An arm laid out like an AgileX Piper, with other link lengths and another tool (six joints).
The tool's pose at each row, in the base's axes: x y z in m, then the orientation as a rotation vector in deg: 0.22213 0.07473 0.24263 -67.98 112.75 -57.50; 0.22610 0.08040 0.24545 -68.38 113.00 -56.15; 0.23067 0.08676 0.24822 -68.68 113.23 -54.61; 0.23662 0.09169 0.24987 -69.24 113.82 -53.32; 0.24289 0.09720 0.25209 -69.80 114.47 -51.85; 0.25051 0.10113 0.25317 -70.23 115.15 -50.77
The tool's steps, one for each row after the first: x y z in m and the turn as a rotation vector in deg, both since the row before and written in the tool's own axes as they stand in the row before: -0.00709 -0.00237 0.00012 -0.88 -0.61 0.22; -0.00795 -0.00235 0.00048 -0.91 -0.72 0.36; -0.00703 -0.00248 0.00262 -1.12 -0.31 0.12; -0.00776 -0.00294 0.00241 -1.24 -0.35 0.18; -0.00665 -0.00324 0.00447 -1.03 -0.11 0.14
